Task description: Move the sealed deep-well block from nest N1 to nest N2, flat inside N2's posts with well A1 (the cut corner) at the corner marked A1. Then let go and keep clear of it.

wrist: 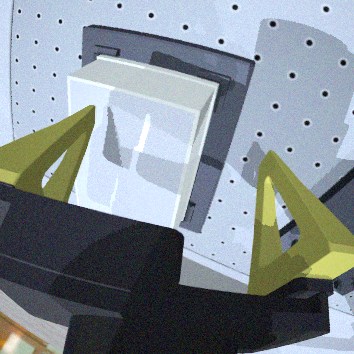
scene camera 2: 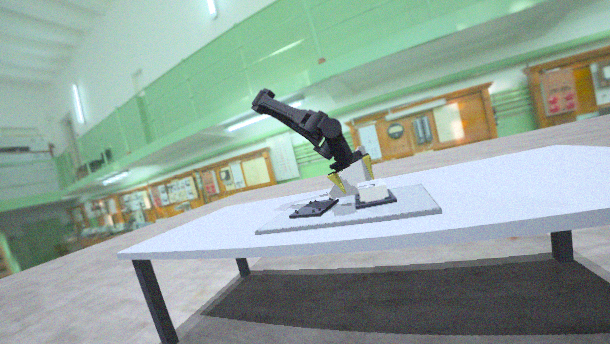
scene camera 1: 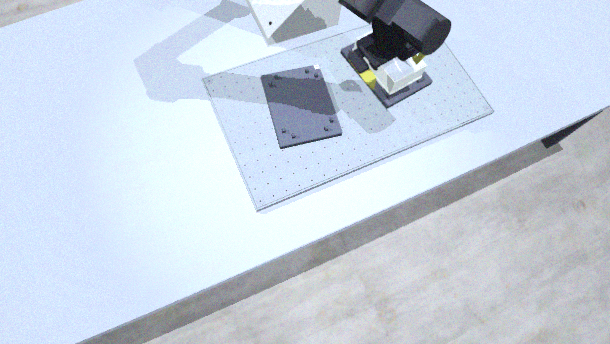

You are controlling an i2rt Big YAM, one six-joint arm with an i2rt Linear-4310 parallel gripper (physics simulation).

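Frame: origin at the arm's base, x ahead, y left, z up, level; millimetres.
Where they show: gripper, fingertip midpoint: (wrist: 181,134) (scene camera 2: 359,187) (scene camera 1: 393,74).
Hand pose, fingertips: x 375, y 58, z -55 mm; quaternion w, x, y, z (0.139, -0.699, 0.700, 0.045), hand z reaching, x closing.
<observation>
Things, the pixels of their centre, and the offset from my fingertips. Level surfaces: height alone.
- sealed block, body centre: (wrist: 134,157) (scene camera 1: 388,57) (scene camera 2: 371,189) 53 mm back, 30 mm left, 26 mm down
- dark nest plate N1, body centre: (wrist: 148,140) (scene camera 1: 386,65) (scene camera 2: 373,196) 52 mm back, 30 mm left, 50 mm down
- dark nest plate N2, body centre: (scene camera 1: 300,103) (scene camera 2: 314,206) 41 mm back, 174 mm right, 48 mm down
- small white mark, body centre: (scene camera 1: 316,66) 105 mm back, 106 mm right, 47 mm down
- white table, its level: 72 mm down
The sealed block (scene camera 1: 400,73) (scene camera 2: 374,193) (wrist: 137,135), white with a clear glossy top, sits on the dark nest plate N1 (scene camera 1: 415,90) (scene camera 2: 378,202) (wrist: 225,115) and looks flat. My gripper (scene camera 1: 395,67) (scene camera 2: 358,185) (wrist: 181,134) is open and empty, above and close to the block. In the wrist view, the left yellow fingertip overlaps the block's left part; the right one is well to its right. The dark nest plate N2 (scene camera 1: 300,120) (scene camera 2: 314,207) has corner posts, no block, and a small white mark (scene camera 1: 316,66) at one corner. The block's cut corner cannot be made out.
Both nests stand on a perforated board (scene camera 1: 240,140) (scene camera 2: 280,229) (wrist: 45,85) on the white table (scene camera 1: 165,225) (scene camera 2: 190,245). A white angular body (scene camera 1: 305,17) stands behind the board, between the nests and the top edge of the first scene view. The arm hangs over N1.
</observation>
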